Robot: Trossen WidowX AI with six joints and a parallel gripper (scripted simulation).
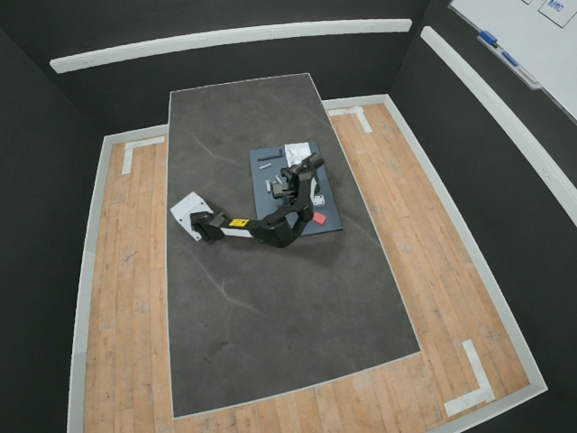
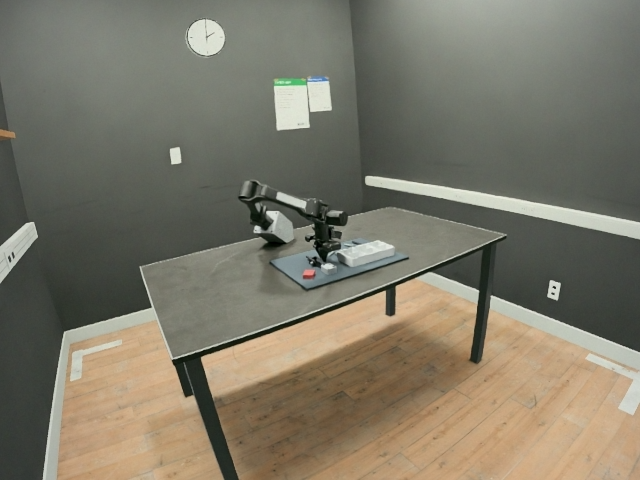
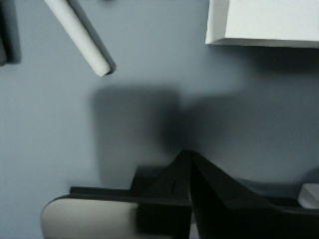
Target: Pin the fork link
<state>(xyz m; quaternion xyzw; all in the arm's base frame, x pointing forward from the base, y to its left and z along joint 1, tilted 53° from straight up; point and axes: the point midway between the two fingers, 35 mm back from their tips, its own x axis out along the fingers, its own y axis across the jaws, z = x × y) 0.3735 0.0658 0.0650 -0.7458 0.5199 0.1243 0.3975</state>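
The eye plate lies 10 mm ahead of my hand, 40 mm to the right of it and 30 mm below it. From my hand the other things lie so: grey block: 80 mm ahead, 60 mm to the right, 20 mm below; red block: 50 mm ahead, 130 mm to the right, 30 mm below; blue-grey mat: 20 mm ahead, 60 mm to the left, 40 mm below.
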